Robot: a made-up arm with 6 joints.
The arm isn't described. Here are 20 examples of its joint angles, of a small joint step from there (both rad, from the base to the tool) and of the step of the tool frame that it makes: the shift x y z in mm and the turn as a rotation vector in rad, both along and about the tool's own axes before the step.
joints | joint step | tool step
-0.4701 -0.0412 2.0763 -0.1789 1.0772 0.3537 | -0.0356 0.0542 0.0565 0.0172 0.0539 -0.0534 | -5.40 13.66 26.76 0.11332 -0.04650 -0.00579
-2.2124 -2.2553 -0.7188 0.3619 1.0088 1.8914 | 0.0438 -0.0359 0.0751 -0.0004 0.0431 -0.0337 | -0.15 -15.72 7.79 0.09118 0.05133 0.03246
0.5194 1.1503 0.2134 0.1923 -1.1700 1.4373 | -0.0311 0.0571 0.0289 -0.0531 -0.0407 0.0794 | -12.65 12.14 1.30 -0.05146 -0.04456 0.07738
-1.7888 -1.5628 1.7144 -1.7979 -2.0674 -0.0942 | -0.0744 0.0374 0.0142 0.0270 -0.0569 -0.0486 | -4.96 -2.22 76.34 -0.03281 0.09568 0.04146
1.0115 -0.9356 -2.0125 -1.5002 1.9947 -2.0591 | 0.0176 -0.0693 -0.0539 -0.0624 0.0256 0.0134 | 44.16 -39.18 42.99 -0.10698 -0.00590 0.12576
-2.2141 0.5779 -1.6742 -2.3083 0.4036 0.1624 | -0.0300 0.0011 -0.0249 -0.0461 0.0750 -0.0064 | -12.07 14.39 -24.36 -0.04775 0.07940 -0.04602
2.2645 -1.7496 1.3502 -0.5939 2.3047 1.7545 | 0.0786 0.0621 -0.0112 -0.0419 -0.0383 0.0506 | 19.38 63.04 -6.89 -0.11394 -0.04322 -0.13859
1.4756 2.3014 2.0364 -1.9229 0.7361 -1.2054 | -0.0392 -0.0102 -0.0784 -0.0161 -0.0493 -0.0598 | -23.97 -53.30 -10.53 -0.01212 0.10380 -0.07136
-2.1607 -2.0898 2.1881 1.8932 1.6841 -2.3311 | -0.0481 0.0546 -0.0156 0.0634 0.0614 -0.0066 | 13.31 7.55 -36.13 0.09410 -0.10359 0.06412
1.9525 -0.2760 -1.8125 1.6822 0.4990 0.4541 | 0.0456 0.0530 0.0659 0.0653 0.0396 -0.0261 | 3.24 -6.00 36.22 0.03707 -0.11965 -0.05520
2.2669 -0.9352 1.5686 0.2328 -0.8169 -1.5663 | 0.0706 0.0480 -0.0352 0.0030 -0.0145 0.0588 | 5.54 -37.17 -31.33 0.04146 0.05284 -0.01944
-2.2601 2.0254 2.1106 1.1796 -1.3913 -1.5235 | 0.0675 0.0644 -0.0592 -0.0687 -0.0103 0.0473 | 17.57 -39.97 -19.65 0.03145 0.03239 0.05641
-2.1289 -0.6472 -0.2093 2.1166 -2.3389 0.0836 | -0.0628 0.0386 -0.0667 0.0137 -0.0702 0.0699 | 19.32 -20.62 0.44 -0.03226 -0.00071 0.12322
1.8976 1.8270 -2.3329 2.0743 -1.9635 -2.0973 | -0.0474 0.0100 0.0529 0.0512 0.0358 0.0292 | -2.56 27.99 -8.27 -0.07895 -0.03861 -0.01592
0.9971 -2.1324 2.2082 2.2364 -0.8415 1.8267 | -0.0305 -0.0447 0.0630 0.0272 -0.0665 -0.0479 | 12.42 -39.02 -8.81 -0.05779 -0.09103 -0.07696
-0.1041 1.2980 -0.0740 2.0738 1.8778 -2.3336 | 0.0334 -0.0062 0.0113 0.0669 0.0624 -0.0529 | -4.21 11.15 -42.20 0.15521 -0.08030 0.02177
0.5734 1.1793 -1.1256 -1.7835 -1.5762 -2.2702 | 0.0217 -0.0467 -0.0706 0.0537 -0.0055 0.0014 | -7.91 0.18 -3.50 -0.00398 -0.02493 -0.04109
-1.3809 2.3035 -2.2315 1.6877 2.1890 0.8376 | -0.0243 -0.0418 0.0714 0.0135 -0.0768 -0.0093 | -2.17 -22.00 1.25 0.04902 -0.04111 0.11947
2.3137 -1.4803 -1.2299 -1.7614 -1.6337 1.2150 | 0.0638 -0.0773 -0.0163 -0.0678 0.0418 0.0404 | -2.74 65.98 -0.30 0.11053 0.05794 0.05492
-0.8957 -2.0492 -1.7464 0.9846 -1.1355 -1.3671 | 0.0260 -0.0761 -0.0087 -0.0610 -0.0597 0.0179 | 32.01 -43.09 -29.96 0.09157 0.09828 0.04265
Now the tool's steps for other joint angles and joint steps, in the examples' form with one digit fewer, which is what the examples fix.
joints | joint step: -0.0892 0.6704 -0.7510 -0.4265 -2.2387 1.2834 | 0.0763 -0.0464 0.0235 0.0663 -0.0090 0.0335
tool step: 5.6 -81.6 -13.9 -0.1176 -0.0440 0.1288
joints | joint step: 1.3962 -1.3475 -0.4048 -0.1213 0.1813 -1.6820 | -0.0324 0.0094 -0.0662 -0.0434 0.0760 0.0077
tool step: -29.3 -20.6 6.3 -0.0284 -0.0948 -0.0656
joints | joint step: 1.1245 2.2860 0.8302 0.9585 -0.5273 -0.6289 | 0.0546 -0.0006 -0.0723 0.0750 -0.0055 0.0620
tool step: 3.3 13.0 27.6 -0.1145 -0.0095 0.0219
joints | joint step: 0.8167 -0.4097 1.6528 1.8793 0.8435 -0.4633 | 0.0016 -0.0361 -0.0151 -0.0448 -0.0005 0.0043
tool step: -5.0 -6.2 -7.0 -0.0723 0.0184 0.0041
